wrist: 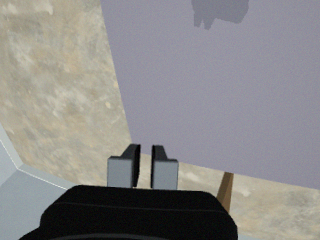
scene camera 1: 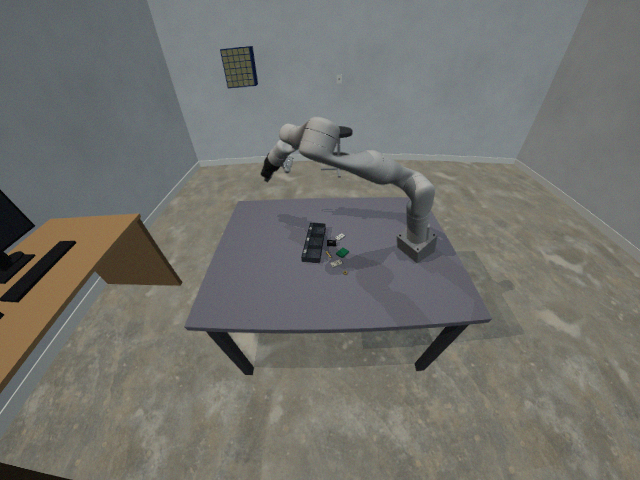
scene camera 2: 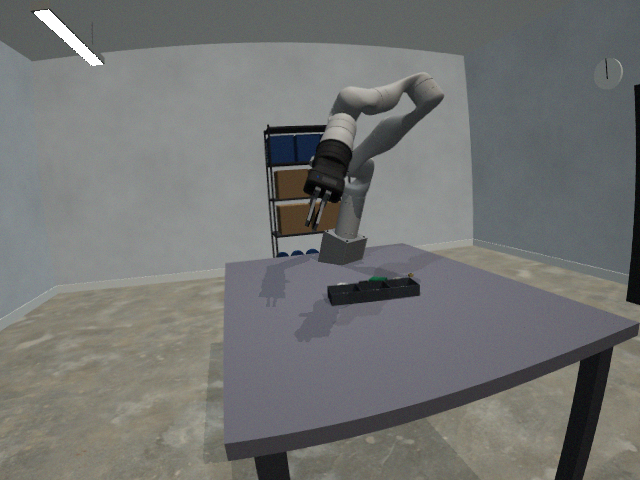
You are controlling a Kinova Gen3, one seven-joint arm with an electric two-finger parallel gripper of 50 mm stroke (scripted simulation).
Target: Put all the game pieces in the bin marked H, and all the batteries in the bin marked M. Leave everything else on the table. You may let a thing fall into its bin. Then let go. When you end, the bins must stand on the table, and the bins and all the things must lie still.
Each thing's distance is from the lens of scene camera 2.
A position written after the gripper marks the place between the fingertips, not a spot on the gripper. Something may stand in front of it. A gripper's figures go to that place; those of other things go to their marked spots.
gripper (scene camera 2: 311, 225): 0.70 m
dark divided bin (scene camera 2: 344, 294): 0.97 m
